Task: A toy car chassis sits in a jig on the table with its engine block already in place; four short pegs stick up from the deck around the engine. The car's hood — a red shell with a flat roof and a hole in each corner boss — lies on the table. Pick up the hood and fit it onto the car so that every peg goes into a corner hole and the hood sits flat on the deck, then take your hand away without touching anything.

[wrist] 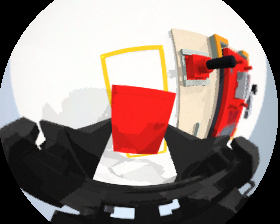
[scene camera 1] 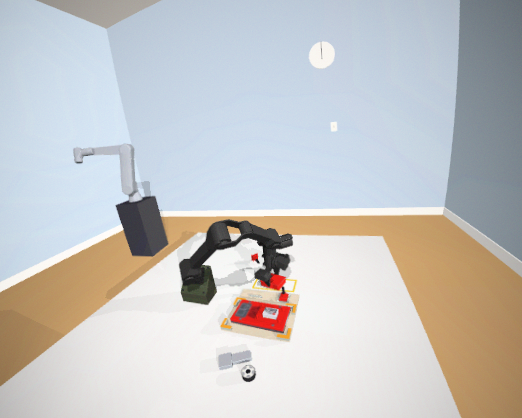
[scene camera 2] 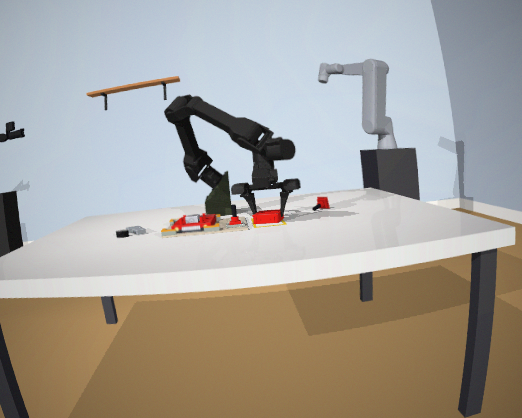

Scene:
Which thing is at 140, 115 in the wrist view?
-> A red hood.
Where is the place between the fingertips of the gripper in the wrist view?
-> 139, 123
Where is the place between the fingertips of the gripper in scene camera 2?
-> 269, 217

